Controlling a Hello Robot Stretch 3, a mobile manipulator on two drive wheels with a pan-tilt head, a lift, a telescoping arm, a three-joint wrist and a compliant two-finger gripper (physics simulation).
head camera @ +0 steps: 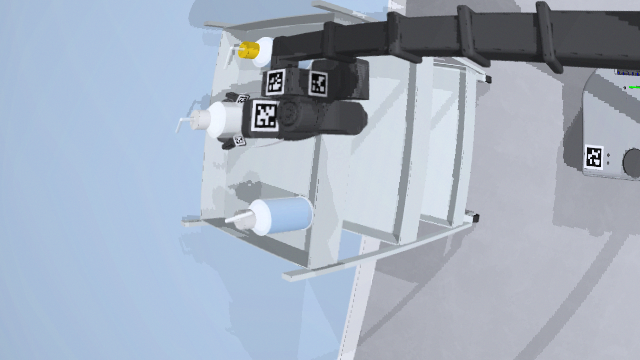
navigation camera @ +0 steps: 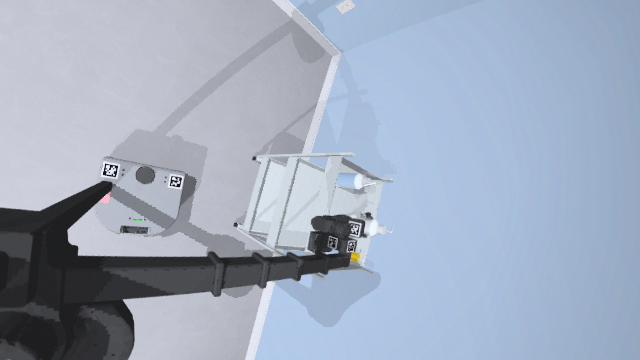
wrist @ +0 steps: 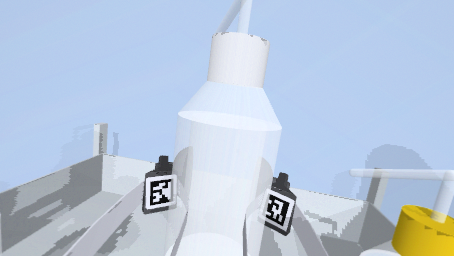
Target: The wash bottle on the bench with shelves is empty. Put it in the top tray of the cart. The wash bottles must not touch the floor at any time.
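Places are measured from the robot's base along level axes (x back, y right, z up), in centimetres.
Pixels of known places: gripper, fingertip midpoint: (head camera: 222, 120) (navigation camera: 369, 225) (wrist: 223, 169); robot's base, link origin: (head camera: 633, 161) (navigation camera: 144, 174).
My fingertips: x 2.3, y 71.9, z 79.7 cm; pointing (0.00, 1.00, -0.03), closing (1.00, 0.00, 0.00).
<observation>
For each thing: its middle in the pictures, then the offset to it from my fingertips.
- blue-filled wash bottle, body centre: (head camera: 268, 215) (navigation camera: 354, 181) dx -15.6, dy -8.0, dz -4.8 cm
- yellow-capped wash bottle, body centre: (head camera: 265, 56) (navigation camera: 347, 251) dx +11.8, dy -4.9, dz -4.8 cm
The empty wash bottle, clear with a white cap (head camera: 200, 120) (navigation camera: 381, 228) (wrist: 237, 60), is upright between the fingers of my gripper (head camera: 233, 120) (wrist: 223, 169), which is shut on it. In the head view it overlaps the middle of the cart's top tray (head camera: 327, 215) (navigation camera: 333, 175) (wrist: 55, 187); its base is hidden by the wrist, so I cannot tell whether it touches the tray. The bench with shelves does not show in these views.
A blue-filled wash bottle (head camera: 287, 215) (navigation camera: 346, 180) stands at one end of the top tray. A yellow-capped wash bottle (head camera: 249, 50) (navigation camera: 355, 256) (wrist: 422, 232) stands at the other end, close beside the arm (head camera: 430, 37) (navigation camera: 190, 272). The blue wall (head camera: 100, 200) (navigation camera: 500, 175) is behind the cart.
</observation>
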